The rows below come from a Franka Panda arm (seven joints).
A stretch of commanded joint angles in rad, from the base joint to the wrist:
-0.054 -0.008 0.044 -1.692 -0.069 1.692 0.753
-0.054 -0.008 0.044 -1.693 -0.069 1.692 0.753
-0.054 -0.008 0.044 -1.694 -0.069 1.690 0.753
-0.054 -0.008 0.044 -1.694 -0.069 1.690 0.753
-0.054 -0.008 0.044 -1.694 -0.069 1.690 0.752
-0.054 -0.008 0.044 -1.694 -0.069 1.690 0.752
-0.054 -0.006 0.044 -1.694 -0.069 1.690 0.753
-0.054 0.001 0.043 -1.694 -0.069 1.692 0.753
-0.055 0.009 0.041 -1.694 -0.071 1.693 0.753
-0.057 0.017 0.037 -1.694 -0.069 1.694 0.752
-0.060 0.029 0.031 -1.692 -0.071 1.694 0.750
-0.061 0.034 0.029 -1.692 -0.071 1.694 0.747
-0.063 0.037 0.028 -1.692 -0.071 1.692 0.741
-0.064 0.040 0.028 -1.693 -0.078 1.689 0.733
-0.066 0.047 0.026 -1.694 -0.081 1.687 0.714
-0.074 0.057 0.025 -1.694 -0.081 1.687 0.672
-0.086 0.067 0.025 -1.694 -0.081 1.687 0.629
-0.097 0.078 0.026 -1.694 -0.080 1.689 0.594
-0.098 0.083 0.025 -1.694 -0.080 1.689 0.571
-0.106 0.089 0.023 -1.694 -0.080 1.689 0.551
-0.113 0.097 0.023 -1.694 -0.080 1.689 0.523
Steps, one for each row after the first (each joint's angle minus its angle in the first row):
0.000 0.000 0.000 -0.001 0.000 0.000 0.000
0.000 0.000 0.000 -0.002 0.000 -0.002 0.000
0.000 0.000 0.000 -0.002 0.000 -0.002 0.000
0.000 0.000 0.000 -0.002 0.000 -0.002 -0.001
0.000 0.000 0.000 -0.002 0.000 -0.002 -0.001
0.000 0.002 0.000 -0.002 0.000 -0.002 0.000
0.000 0.009 -0.001 -0.002 0.000 0.000 0.000
-0.001 0.017 -0.003 -0.002 -0.002 0.001 0.000
-0.003 0.025 -0.007 -0.002 0.000 0.002 -0.001
-0.006 0.037 -0.013 0.000 -0.002 0.002 -0.003
-0.007 0.042 -0.015 0.000 -0.002 0.002 -0.006
-0.009 0.045 -0.016 0.000 -0.002 0.000 -0.012
-0.010 0.048 -0.016 -0.001 -0.009 -0.003 -0.020
-0.012 0.055 -0.018 -0.002 -0.012 -0.005 -0.039
-0.020 0.065 -0.019 -0.002 -0.012 -0.005 -0.081
-0.032 0.075 -0.019 -0.002 -0.012 -0.005 -0.124
-0.043 0.086 -0.018 -0.002 -0.011 -0.003 -0.159
-0.044 0.091 -0.019 -0.002 -0.011 -0.003 -0.182
-0.052 0.097 -0.021 -0.002 -0.011 -0.003 -0.202
-0.059 0.105 -0.021 -0.002 -0.011 -0.003 -0.230

